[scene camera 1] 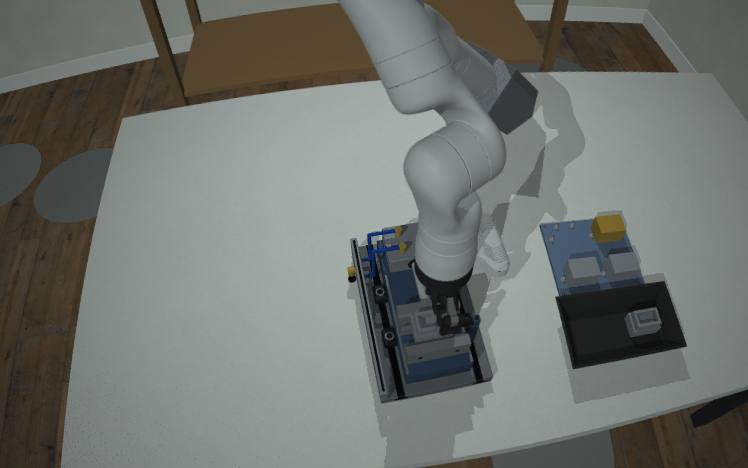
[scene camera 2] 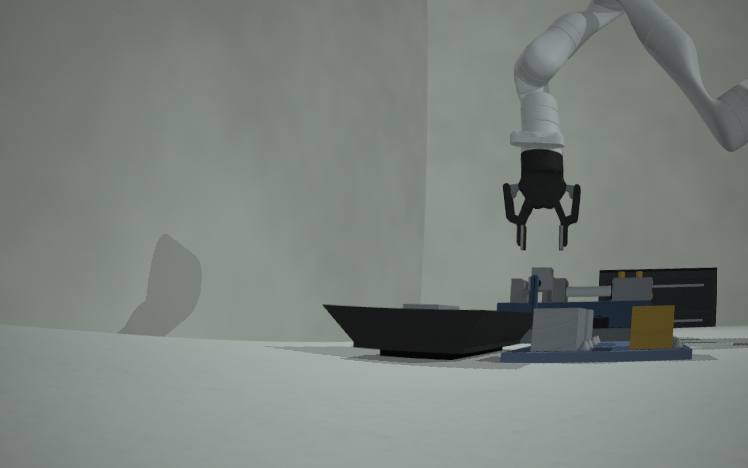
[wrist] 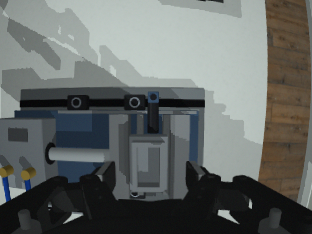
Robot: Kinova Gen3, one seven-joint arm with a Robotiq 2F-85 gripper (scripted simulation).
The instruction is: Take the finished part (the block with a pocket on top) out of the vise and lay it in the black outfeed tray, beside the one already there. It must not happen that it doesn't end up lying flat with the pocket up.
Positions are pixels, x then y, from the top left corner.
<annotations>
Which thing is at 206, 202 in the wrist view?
My gripper.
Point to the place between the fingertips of my gripper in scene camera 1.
437, 311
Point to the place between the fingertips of my gripper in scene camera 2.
542, 249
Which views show the yellow block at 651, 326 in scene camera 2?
Scene camera 1 and scene camera 2 only.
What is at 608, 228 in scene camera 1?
A yellow block.
</annotations>
